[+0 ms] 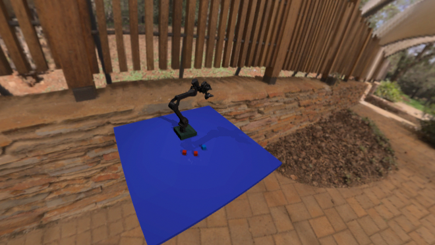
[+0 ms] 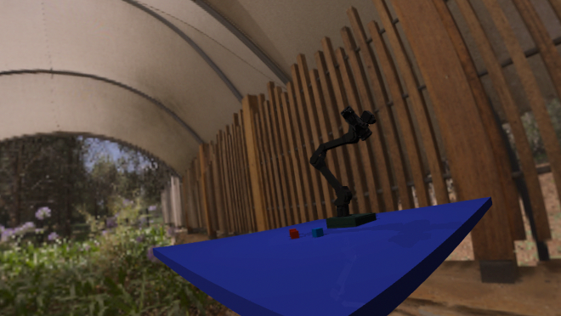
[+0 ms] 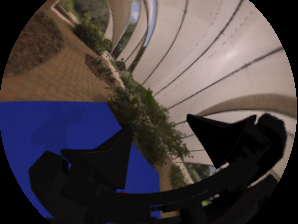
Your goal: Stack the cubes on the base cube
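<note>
My gripper tip is 47 cm above the blue cube, 18 cm short of it and 15 cm to the left of it.
</note>
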